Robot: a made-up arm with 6 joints. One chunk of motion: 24 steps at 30 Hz.
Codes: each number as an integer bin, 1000 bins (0 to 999) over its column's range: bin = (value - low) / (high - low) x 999, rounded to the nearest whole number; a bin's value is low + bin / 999 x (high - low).
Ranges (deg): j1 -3..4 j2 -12..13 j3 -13..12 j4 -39..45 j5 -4..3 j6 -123..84
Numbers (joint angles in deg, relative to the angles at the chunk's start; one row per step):
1: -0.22 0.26 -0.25 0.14 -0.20 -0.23
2: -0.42 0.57 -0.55 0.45 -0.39 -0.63
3: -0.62 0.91 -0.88 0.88 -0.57 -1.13
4: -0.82 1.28 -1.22 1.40 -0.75 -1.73
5: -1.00 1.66 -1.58 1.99 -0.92 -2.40
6: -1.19 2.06 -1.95 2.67 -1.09 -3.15
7: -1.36 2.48 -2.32 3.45 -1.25 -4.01
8: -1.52 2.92 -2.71 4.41 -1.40 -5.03
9: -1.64 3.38 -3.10 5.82 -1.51 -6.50
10: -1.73 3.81 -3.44 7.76 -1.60 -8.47
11: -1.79 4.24 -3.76 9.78 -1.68 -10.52
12: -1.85 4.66 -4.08 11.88 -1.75 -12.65
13: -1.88 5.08 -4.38 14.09 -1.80 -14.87
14: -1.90 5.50 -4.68 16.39 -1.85 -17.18
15: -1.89 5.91 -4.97 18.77 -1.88 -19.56
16: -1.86 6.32 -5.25 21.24 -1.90 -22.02
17: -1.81 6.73 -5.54 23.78 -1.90 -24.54
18: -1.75 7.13 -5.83 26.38 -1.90 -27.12
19: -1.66 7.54 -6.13 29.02 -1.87 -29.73
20: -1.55 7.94 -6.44 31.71 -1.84 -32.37
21: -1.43 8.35 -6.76 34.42 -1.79 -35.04
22: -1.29 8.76 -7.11 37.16 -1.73 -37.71
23: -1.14 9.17 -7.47 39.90 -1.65 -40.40
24: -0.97 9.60 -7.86 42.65 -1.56 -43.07
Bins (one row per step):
1: 397 490 509 465 542 592
2: 368 502 498 469 515 591
3: 340 516 484 474 490 588
4: 311 531 471 480 464 585
5: 285 546 456 487 440 582
6: 258 562 442 496 415 578
7: 234 579 427 505 392 574
8: 211 596 411 516 371 569
9: 194 615 396 533 355 562
10: 181 632 382 556 343 553
11: 173 649 369 580 331 543
12: 164 666 356 605 321 533
13: 160 683 344 631 314 522
14: 157 699 332 659 307 511
15: 158 716 321 687 303 499
16: 163 732 310 716 300 487
17: 170 748 298 747 300 475
18: 178 764 287 778 300 463
19: 191 781 275 809 304 450
20: 207 797 262 841 308 437
21: 224 813 249 873 315 425
22: 244 830 235 906 324 412
23: 265 846 221 938 335 399
24: 290 863 205 971 348 386

